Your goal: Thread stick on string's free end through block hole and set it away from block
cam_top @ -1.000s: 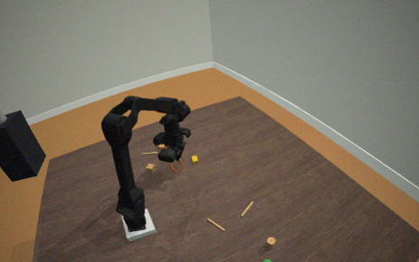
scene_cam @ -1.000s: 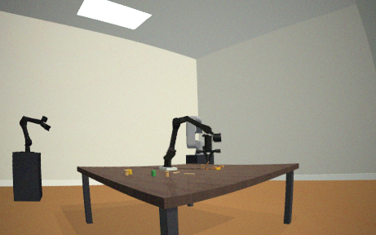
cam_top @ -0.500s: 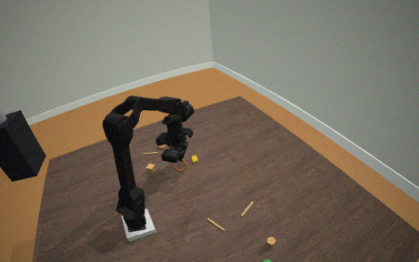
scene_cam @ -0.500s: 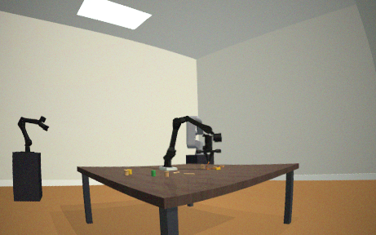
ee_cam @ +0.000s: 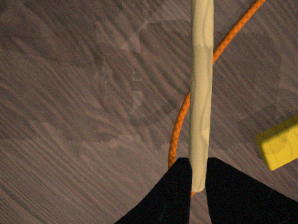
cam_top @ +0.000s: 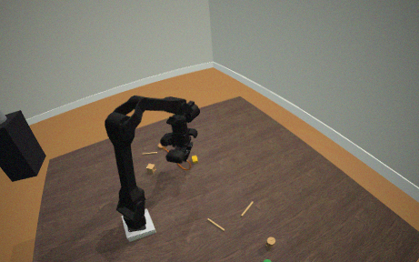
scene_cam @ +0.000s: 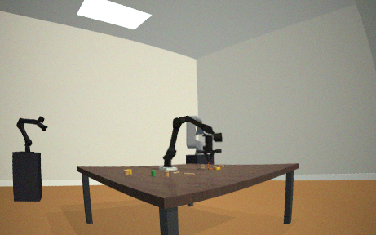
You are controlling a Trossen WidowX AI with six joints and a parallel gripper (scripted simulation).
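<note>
My gripper tip is 150 mm past the wooden block, 50 mm to the right of it and 40 mm above it. The rest, counted from my gripper tip: wooden cylinder 440 mm to the right, 160 mm ahead, 40 mm below; yellow block 50 mm to the left, 50 mm below, 50 mm ahead; round wooden button 200 mm to the left, 80 mm behind, 50 mm below.
</note>
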